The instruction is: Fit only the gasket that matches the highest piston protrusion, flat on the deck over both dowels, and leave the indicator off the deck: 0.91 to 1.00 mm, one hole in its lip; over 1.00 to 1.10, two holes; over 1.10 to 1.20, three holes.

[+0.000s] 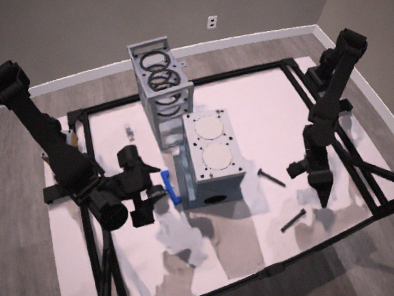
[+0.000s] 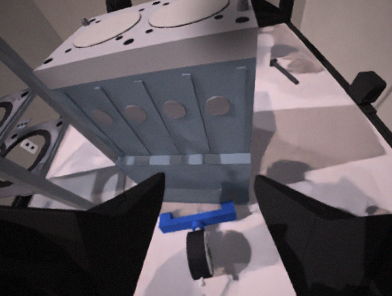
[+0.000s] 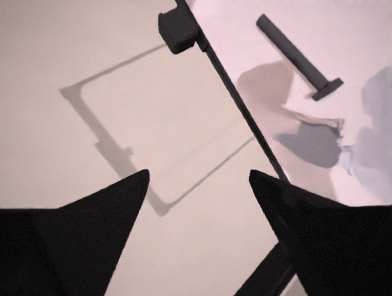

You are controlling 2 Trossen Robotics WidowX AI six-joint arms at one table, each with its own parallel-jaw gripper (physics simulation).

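Places are measured from the left arm's base along level axes (x ahead, y left, z up), in millimetres.
Where they show: left gripper, fingertip midpoint: (image 1: 163, 181) (image 2: 210, 180); right gripper, fingertip midpoint: (image 1: 323, 204) (image 3: 200, 174); right arm's base, link origin: (image 1: 323, 73).
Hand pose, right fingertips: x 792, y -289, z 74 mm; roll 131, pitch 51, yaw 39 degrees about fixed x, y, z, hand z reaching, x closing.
Things, the pixels of their top centre, and the offset from my right fingertips. "pt": a spot on its surface instead.
- grey rack, top centre: (image 1: 157, 63) 397 mm left, 428 mm back, 138 mm up
- black round dial, surface spot: (image 2: 196, 254) pt 117 mm left, 466 mm back, 95 mm down
- dark bolt-like pin, top centre: (image 1: 272, 176) 145 mm left, 79 mm back, 135 mm down
- small pale item, top centre: (image 1: 127, 125) 365 mm left, 560 mm back, 114 mm down
The engine block's deck (image 1: 227, 172) (image 2: 150, 60) is bare, with two pale round pistons (image 1: 217, 156) (image 2: 107, 30) and small dowels (image 2: 85, 22) (image 2: 242, 5). Black-ringed gaskets (image 1: 141, 62) stand in the grey rack (image 1: 152, 116) behind the block; their lip holes cannot be made out. The indicator, a blue bridge (image 1: 171, 187) (image 2: 200, 220) with a black round dial (image 2: 196, 254), lies on the table beside the block. My left gripper (image 1: 161, 181) (image 2: 210, 180) is open and empty above the indicator. My right gripper (image 1: 324, 204) (image 3: 200, 174) is open and empty near the front right.
One dark bolt-like pin (image 1: 272, 178) lies right of the block; another (image 1: 293, 220) (image 3: 295, 55) lies nearer the front edge. A small pale item (image 1: 130, 132) lies left of the rack. A brown-sided box (image 1: 74, 138) shows partly behind the left arm. Black frame bars (image 1: 240, 72) edge the table.
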